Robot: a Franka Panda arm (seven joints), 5 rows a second.
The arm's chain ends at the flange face. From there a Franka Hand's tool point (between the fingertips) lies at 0.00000 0.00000 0.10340 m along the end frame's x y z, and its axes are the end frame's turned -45 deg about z.
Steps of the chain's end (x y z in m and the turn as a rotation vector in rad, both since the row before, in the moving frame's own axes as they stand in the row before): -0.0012, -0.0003, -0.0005, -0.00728, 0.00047, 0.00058; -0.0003, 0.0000, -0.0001, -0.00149, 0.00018, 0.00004; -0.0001, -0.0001, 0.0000, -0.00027, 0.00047, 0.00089; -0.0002, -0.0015, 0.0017, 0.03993, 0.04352, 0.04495; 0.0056, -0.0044, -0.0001, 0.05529, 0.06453, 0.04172; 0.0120, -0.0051, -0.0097, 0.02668, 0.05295, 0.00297
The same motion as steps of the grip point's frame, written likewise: -0.0011, -0.0005, -0.0005, -0.00548, -0.00482, 0.00058; -0.0003, -0.0001, -0.0001, -0.00118, -0.00093, 0.00004; 0.0000, -0.0001, 0.0000, -0.00052, 0.00014, 0.00089; 0.0070, -0.0008, 0.0015, -0.00254, 0.05901, 0.04495; 0.0158, 0.0017, -0.0005, -0.00653, 0.08473, 0.04172; 0.0179, 0.0068, -0.0099, -0.01858, 0.05631, 0.00297
